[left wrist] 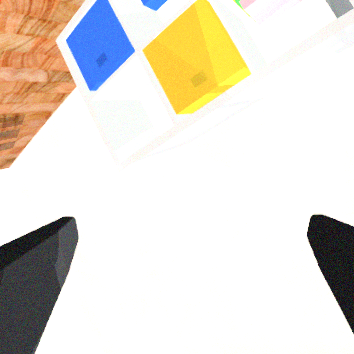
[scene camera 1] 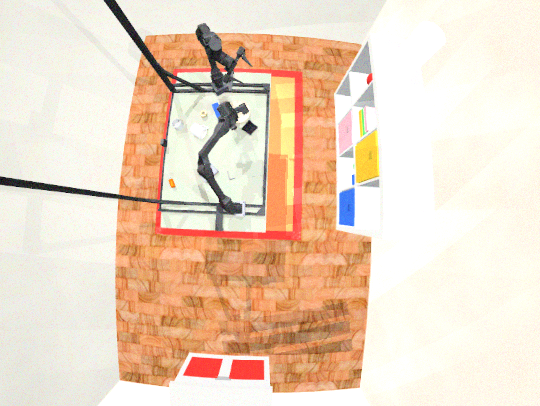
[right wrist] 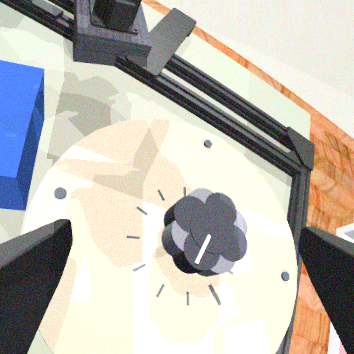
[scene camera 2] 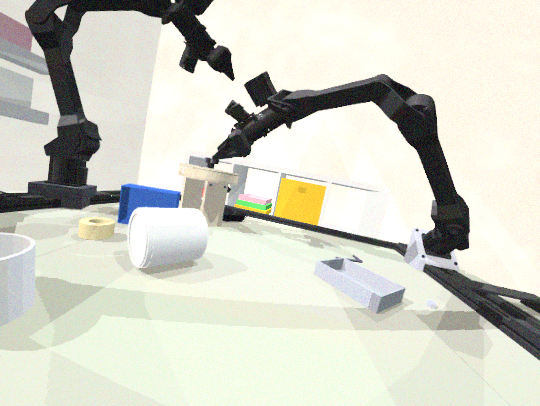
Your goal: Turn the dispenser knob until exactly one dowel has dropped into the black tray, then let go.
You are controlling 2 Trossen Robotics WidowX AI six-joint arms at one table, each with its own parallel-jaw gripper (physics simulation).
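Places are measured from the left arm's base along level axes (x back, y right, z up), in centimetres.
Where they show: left gripper, between the fingertips: (left wrist: 193,227) (scene camera 1: 248,75) (scene camera 2: 227,76); right gripper, between the fingertips: (scene camera 1: 234,109) (right wrist: 188,234) (scene camera 2: 215,153); left arm's base, origin of its link: (scene camera 1: 218,84) (right wrist: 112,15) (scene camera 2: 66,183); right arm's base, origin of its link: (scene camera 1: 239,208) (scene camera 2: 435,246).
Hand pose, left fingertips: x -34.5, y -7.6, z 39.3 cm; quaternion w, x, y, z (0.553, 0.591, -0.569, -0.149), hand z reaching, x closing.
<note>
Each offset is from my left fingertips to the top centre of the thing. "spot": to the spot under its first point.
The dispenser @(dx +1.6, dy +9.2, dz -29.3 cm) (scene camera 1: 243,118) (scene camera 2: 207,173) (right wrist: 105,245) has a round cream top with tick marks. Its dark lobed knob @(dx +1.6, dy +9.2, dz -26.5 cm) (scene camera 2: 210,162) (right wrist: 212,220) has a white line that points to the lower left in the right wrist view. My right gripper (scene camera 2: 215,158) (right wrist: 188,234) is open and empty, its fingertips close to the knob, which shows between them; contact cannot be told. The black tray @(dx -6.9, dy +6.5, dz -41.6 cm) (scene camera 1: 249,127) (scene camera 2: 233,214) lies beside the dispenser; no dowel can be made out in it. My left gripper (scene camera 1: 247,74) (scene camera 2: 232,77) (left wrist: 193,226) is open and empty, raised well above the table.
A blue box @(dx +14.6, dy +19.4, dz -36.0 cm) (scene camera 1: 216,110) (scene camera 2: 150,205) (right wrist: 17,125) stands beside the dispenser. A white cylinder @(spot: dx +10.2, dy +42.6, dz -38.8 cm) (scene camera 2: 170,237), a cream ring @(dx +21.8, dy +28.9, dz -41.5 cm) (scene camera 2: 96,231) and a grey open box @(dx -18.7, dy +48.0, dz -41.5 cm) (scene camera 2: 350,287) lie nearer scene camera 2. Black frame rails (right wrist: 225,110) edge the table. An orange object @(dx -8.7, dy +73.7, dz -41.0 cm) (scene camera 1: 172,183) lies at the lower left.
</note>
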